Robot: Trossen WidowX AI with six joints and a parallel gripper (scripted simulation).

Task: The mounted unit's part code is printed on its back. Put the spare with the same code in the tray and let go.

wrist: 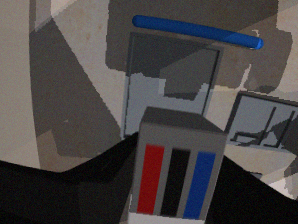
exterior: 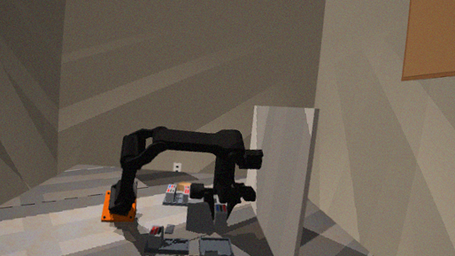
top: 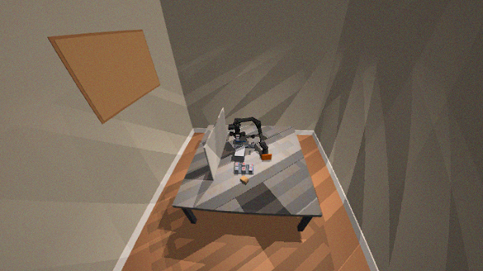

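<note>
The grey tray is 100 mm below my gripper tip. Also, from my gripper tip: tan block: 520 mm to the left, 130 mm behind, 90 mm below; tall white panel: 200 mm to the left, 180 mm ahead, 120 mm above; mounted unit: 210 mm to the left, 50 mm below, 50 mm behind.
</note>
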